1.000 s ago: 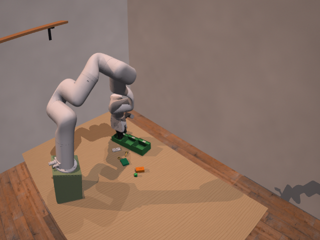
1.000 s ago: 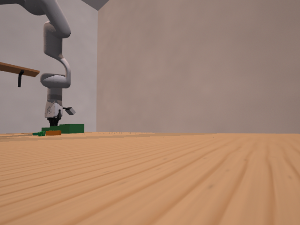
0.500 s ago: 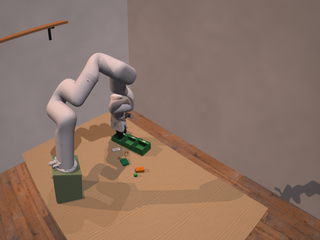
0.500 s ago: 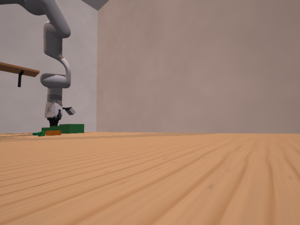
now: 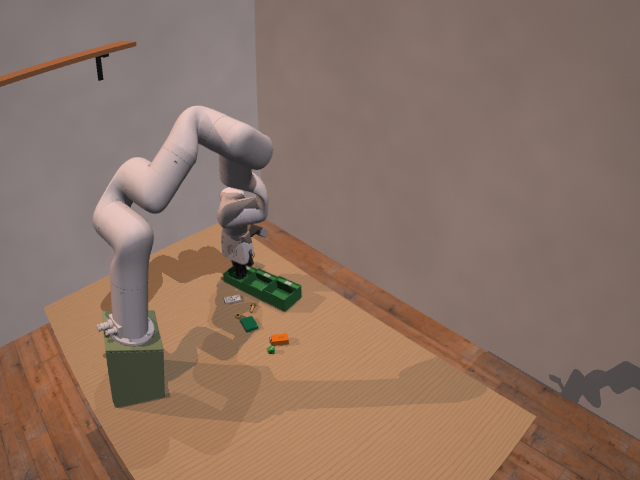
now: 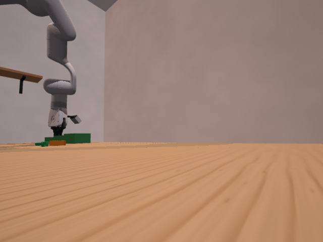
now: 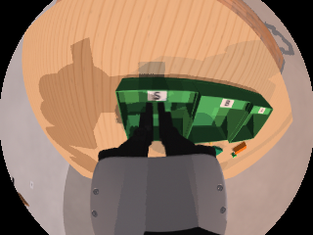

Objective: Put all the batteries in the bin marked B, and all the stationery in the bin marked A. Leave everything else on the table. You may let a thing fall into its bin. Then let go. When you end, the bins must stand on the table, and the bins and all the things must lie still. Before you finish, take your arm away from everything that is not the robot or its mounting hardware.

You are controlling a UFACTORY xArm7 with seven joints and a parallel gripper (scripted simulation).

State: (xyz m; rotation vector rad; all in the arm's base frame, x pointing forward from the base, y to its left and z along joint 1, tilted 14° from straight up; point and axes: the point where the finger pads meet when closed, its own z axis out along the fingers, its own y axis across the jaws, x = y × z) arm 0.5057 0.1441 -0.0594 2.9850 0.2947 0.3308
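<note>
The flat green block lies 18 cm to the right of my hand, 13 cm behind it and 3 cm below it. From my hand the other things lie so: white flat thing 9 cm behind, 6 cm to the right, 3 cm below; orange block 29 cm to the right, 12 cm behind, 3 cm below; tray 8 cm to the right, 1 cm below, 1 cm ahead.
</note>
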